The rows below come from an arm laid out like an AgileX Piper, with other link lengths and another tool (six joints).
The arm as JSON. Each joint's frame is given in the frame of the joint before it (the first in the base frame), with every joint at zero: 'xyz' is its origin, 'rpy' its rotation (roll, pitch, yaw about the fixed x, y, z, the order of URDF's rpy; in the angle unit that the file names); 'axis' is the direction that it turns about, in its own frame. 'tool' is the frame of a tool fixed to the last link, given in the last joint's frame.
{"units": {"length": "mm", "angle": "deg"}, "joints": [
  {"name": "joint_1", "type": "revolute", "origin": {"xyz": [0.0, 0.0, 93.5], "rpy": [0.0, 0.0, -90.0]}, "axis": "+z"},
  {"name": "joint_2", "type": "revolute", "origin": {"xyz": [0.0, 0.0, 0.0], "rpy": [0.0, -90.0, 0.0]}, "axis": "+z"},
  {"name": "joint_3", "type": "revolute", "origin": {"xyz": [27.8, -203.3, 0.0], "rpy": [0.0, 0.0, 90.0]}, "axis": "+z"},
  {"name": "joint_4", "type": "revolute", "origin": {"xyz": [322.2, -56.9, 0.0], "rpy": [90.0, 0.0, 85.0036]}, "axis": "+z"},
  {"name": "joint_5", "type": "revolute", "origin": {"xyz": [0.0, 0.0, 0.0], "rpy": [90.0, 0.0, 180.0]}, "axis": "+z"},
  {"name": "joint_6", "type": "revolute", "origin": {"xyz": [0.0, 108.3, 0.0], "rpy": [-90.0, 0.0, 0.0]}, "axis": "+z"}
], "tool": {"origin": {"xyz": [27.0, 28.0, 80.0], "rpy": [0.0, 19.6, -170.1]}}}
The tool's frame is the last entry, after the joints.
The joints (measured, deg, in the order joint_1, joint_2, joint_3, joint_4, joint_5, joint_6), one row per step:
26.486 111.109 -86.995 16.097 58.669 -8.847
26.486 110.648 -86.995 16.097 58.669 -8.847
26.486 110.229 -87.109 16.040 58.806 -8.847
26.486 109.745 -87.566 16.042 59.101 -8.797
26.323 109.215 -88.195 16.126 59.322 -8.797
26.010 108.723 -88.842 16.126 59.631 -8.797
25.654 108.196 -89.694 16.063 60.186 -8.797
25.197 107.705 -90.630 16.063 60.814 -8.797
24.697 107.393 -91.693 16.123 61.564 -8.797
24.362 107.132 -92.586 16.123 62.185 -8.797
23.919 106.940 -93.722 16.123 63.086 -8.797
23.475 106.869 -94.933 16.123 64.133 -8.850
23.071 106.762 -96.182 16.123 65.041 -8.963
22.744 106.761 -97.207 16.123 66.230 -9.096
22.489 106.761 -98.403 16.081 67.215 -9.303
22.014 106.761 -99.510 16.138 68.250 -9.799
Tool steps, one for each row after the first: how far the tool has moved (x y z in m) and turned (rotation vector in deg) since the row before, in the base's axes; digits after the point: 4 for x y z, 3 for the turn. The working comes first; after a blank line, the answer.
Tool pose at each row, in the base's axes (x y z in m, rotation vector in deg; the steps are taken from these numbers as rounded here):
0.4275 0.2326 0.0152 30.823 -165.079 -20.210
0.4280 0.2329 0.0191 30.994 -165.470 -20.441
0.4286 0.2331 0.0232 31.220 -165.809 -20.576
0.4300 0.2339 0.0301 31.502 -166.326 -20.951
0.4327 0.2342 0.0388 31.670 -167.131 -21.582
0.4359 0.2329 0.0471 31.654 -167.921 -22.068
0.4391 0.2312 0.0569 31.695 -168.720 -22.481
0.4425 0.2289 0.0670 31.585 -169.513 -22.976
0.4459 0.2263 0.0763 31.375 -170.145 -23.470
0.4482 0.2245 0.0841 31.341 -170.671 -23.801
0.4508 0.2220 0.0927 31.225 -171.125 -24.096
0.4531 0.2193 0.1006 31.175 -171.406 -24.272
0.4555 0.2171 0.1093 31.295 -171.868 -24.501
0.4561 0.2150 0.1150 31.446 -171.755 -24.433
0.4574 0.2136 0.1223 31.875 -171.968 -24.420
0.4590 0.2107 0.1289 32.356 -172.107 -24.369

0.0005 0.0003 0.0039 0.206 -0.413 0.000
0.0006 0.0002 0.0041 0.141 -0.378 0.054
0.0014 0.0008 0.0069 0.323 -0.560 0.030
0.0027 0.0003 0.0087 0.508 -0.805 -0.128
0.0032 -0.0013 0.0083 0.392 -0.746 -0.230
0.0032 -0.0017 0.0098 0.347 -0.771 -0.191
0.0034 -0.0023 0.0101 0.389 -0.728 -0.287
0.0034 -0.0026 0.0093 0.366 -0.551 -0.308
0.0023 -0.0018 0.0078 0.259 -0.495 -0.165
0.0026 -0.0025 0.0086 0.224 -0.406 -0.196
0.0023 -0.0027 0.0079 0.135 -0.257 -0.107
0.0024 -0.0022 0.0087 0.193 -0.474 -0.050
0.0006 -0.0021 0.0057 -0.046 0.069 0.123
0.0013 -0.0014 0.0073 0.031 -0.314 0.208
0.0016 -0.0029 0.0066 0.003 -0.258 0.259

